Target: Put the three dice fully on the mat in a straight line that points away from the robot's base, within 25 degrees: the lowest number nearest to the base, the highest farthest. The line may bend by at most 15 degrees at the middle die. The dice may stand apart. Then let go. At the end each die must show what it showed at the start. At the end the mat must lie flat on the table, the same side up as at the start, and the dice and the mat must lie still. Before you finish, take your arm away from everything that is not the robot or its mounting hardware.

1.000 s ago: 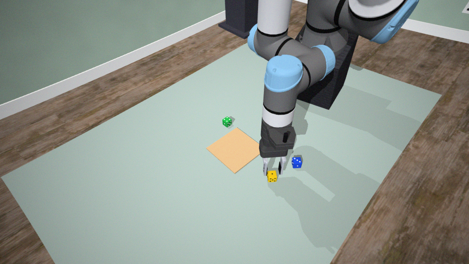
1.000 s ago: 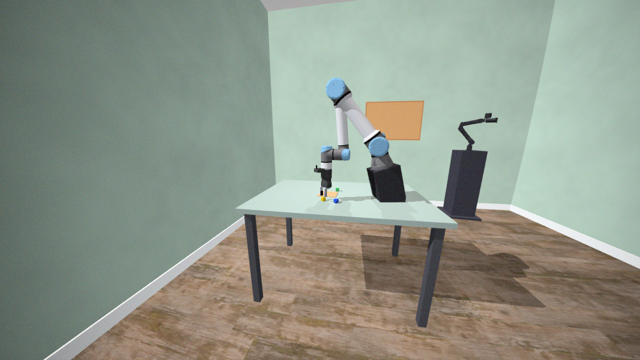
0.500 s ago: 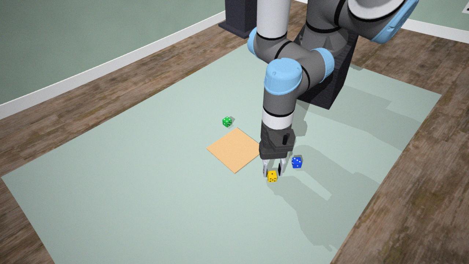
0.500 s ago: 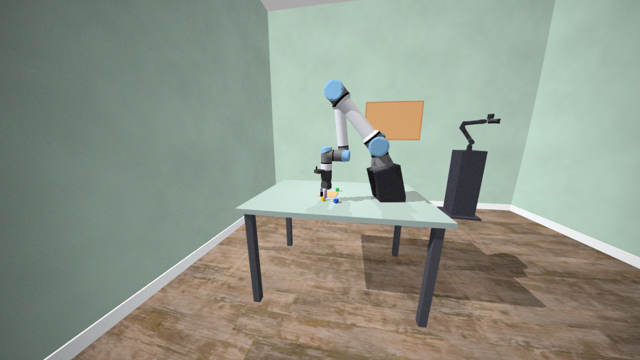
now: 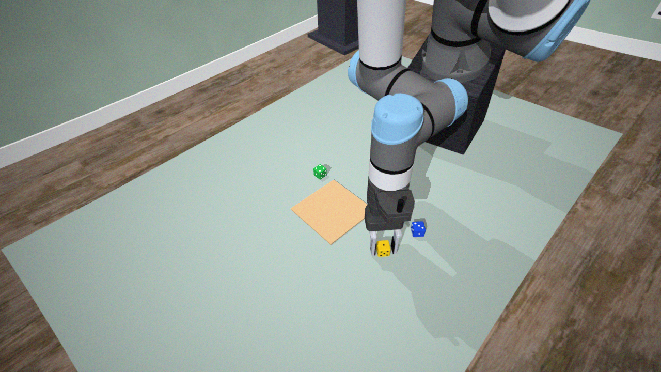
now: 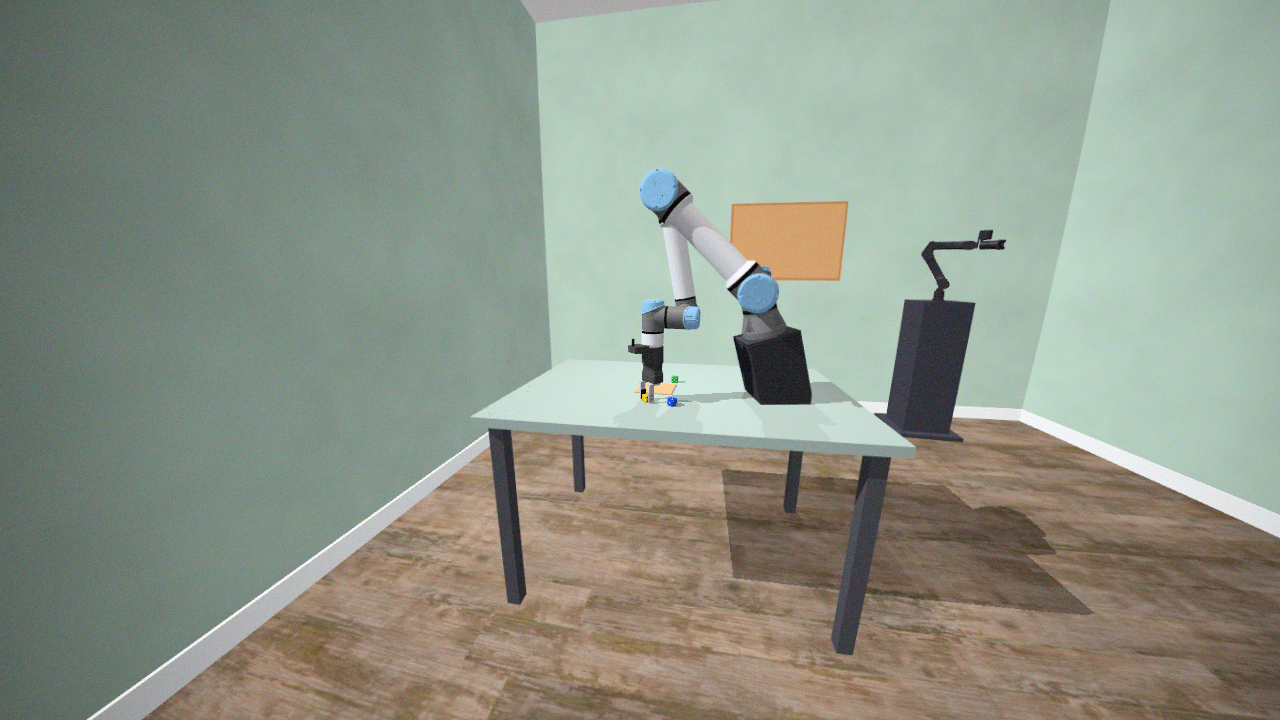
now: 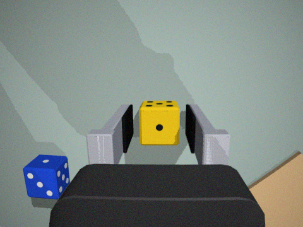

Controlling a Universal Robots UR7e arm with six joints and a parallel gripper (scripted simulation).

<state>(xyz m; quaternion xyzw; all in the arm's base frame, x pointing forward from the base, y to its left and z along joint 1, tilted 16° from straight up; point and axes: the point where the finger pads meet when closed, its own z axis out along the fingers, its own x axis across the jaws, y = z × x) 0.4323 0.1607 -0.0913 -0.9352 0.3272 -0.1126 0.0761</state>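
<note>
My hand is 1 cm above the yellow die. The rest, counted from my hand: blue die: 9 cm behind, 2 cm to the left, 1 cm below; then green die: 6 cm behind, 27 cm to the right, 1 cm below; then orange mat: 16 cm to the right, 2 cm below.
</note>
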